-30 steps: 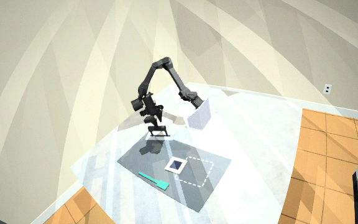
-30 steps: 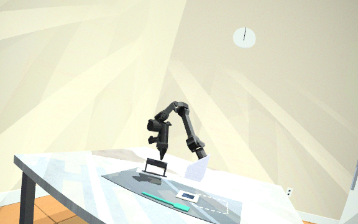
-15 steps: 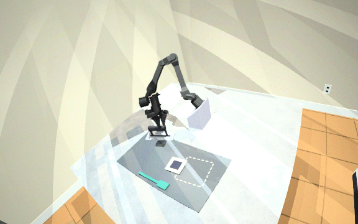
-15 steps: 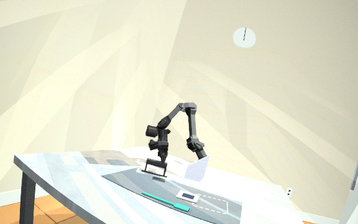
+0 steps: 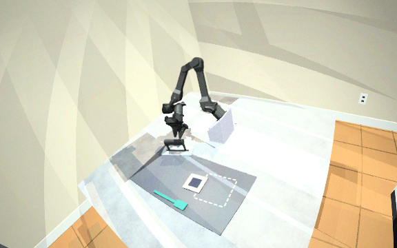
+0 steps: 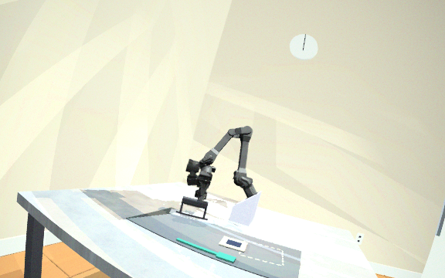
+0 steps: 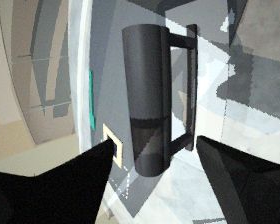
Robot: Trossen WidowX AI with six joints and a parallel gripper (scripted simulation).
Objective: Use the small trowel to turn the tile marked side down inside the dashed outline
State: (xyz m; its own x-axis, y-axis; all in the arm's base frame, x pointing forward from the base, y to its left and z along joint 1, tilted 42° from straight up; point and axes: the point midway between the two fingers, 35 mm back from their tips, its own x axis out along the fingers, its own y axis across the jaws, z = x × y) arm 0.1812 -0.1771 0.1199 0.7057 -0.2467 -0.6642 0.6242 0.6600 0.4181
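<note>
Now: gripper tip 19 cm short of the grey mat, 17 cm to the right of it and 10 cm above it. Also, from my gripper tip: white tile: 23 cm to the left, 19 cm ahead, 8 cm below; teal trowel: 33 cm ahead, 19 cm to the left, 8 cm below.
</note>
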